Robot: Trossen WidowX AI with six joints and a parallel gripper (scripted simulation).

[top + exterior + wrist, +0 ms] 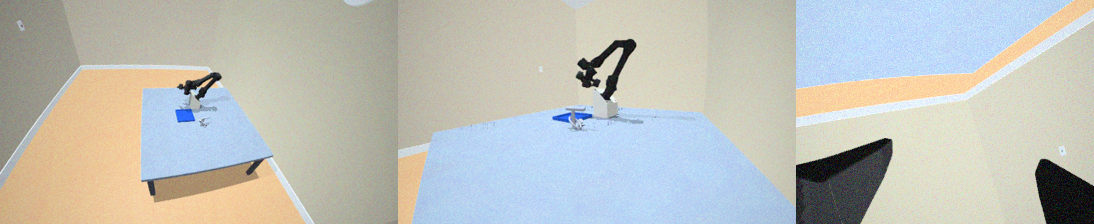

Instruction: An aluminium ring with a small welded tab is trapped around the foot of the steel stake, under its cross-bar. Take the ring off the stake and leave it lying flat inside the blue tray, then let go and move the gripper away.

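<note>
Right now my gripper tip is 350 mm short of the aluminium ring, 270 mm to the right of it and 200 mm above it. From my gripper tip the other things lie so: blue tray 230 mm ahead, 80 mm to the left, 230 mm below.
</note>
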